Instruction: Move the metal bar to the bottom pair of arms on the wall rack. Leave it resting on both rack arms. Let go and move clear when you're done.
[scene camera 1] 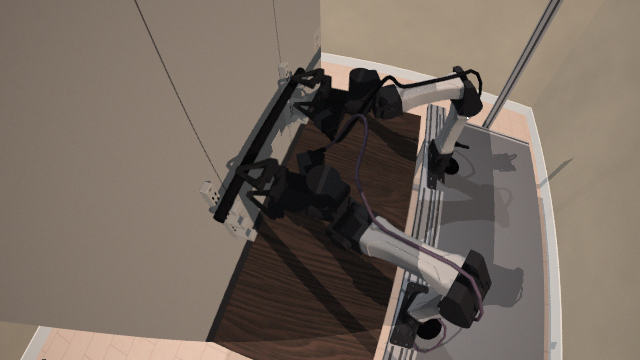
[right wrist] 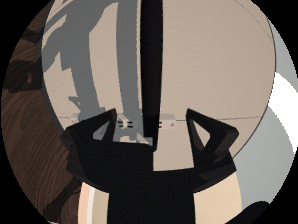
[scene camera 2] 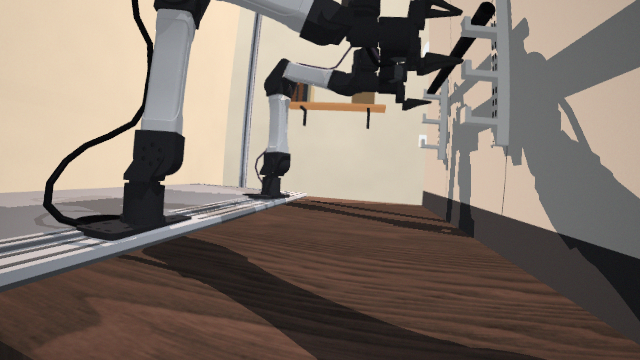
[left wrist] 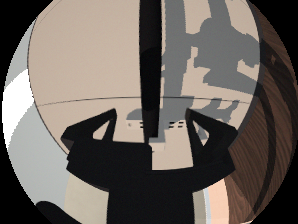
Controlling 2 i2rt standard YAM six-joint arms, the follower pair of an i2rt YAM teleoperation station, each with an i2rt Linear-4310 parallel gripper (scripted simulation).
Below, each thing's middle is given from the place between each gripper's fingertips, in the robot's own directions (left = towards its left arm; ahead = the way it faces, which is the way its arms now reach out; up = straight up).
Right now the black metal bar [scene camera 1: 253, 151] is 150 mm to the right of my left hand [scene camera 1: 241, 182] and 20 mm ahead of it.
Right now my right hand is 150 mm to the right of the black metal bar and 20 mm short of it.
